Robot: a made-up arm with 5 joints.
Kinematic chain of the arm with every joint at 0, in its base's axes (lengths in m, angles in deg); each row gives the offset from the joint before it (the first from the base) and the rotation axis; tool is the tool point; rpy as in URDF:
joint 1: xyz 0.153 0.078 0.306 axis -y
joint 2: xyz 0 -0.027 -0.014 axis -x
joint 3: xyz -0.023 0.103 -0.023 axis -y
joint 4: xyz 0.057 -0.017 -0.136 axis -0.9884 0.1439 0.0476
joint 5: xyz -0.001 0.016 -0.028 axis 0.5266 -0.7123 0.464
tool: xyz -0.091 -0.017 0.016 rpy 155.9 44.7 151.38
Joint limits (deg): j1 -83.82..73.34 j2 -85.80..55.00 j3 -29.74..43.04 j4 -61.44..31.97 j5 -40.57..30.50
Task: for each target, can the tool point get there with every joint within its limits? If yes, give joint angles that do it. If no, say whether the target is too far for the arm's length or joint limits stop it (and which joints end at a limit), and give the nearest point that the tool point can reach.
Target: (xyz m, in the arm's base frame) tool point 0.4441 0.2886 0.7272
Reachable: no: too far | nearest point 0.2422 0.2390 0.4474 | short by 0.349 m
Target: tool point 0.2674 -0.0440 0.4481
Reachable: no: joint limits stop it (at a limit: joint 1, joint 2, joint 3, joint 5) | nearest point 0.3096 -0.0600 0.3324 | short by 0.124 m
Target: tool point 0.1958 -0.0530 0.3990
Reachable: no: joint limits stop it (at a limit: joint 1, joint 2, joint 3, joint 4, joint 5) | nearest point 0.3055 -0.0590 0.3308 | short by 0.129 m
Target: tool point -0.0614 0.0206 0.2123
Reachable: yes | joints -61.91 36.66 11.80 -48.92 10.32
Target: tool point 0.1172 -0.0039 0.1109
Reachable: yes | joints -4.75 39.93 14.72 15.16 4.83
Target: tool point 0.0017 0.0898 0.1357
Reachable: yes | joints -27.44 19.29 -0.33 -51.32 4.44
